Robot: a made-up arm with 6 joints.
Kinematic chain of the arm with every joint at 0, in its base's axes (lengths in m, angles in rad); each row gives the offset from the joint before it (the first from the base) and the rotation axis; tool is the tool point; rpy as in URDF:
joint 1: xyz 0 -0.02 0.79 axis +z
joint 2: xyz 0.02 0.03 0 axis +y
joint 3: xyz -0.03 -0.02 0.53 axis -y
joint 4: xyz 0 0 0.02 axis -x
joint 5: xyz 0.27 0 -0.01 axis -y
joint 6: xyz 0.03 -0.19 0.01 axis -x
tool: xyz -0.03 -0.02 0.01 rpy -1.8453 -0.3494 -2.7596
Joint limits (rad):
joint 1: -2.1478..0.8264
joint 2: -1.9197..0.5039
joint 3: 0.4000..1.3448
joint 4: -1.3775..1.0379
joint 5: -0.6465..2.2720
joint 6: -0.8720..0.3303
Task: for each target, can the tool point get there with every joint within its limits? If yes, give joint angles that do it. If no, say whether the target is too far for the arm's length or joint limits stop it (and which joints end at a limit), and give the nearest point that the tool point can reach.
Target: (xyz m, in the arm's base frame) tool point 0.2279 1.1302 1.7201
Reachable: no: too far | nearest point 0.1318 0.6451 1.3345 | short by 0.627 m
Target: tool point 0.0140 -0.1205 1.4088
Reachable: yes | joints -0.7180 -0.3918 0.6538 -1.1551 1.5480 -0.6995
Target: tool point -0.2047 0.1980 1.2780
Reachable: yes | joints -1.1076 -1.0636 0.5009 -1.0521 1.6470 -0.3662
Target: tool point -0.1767 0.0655 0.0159
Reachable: no: joint limits stop it (at a limit: joint 2, joint 3, joint 4, joint 6) | nearest point -0.6258 0.2828 0.3531 | short by 0.602 m
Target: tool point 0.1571 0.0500 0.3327
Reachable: no: joint limits stop it (at a limit: joint 1, joint 2, joint 3, joint 4, joint 6) | nearest point 0.2955 0.6081 0.3551 | short by 0.575 m
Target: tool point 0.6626 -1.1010 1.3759
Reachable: no: too far | nearest point 0.3066 -0.5202 1.3041 | short by 0.685 m
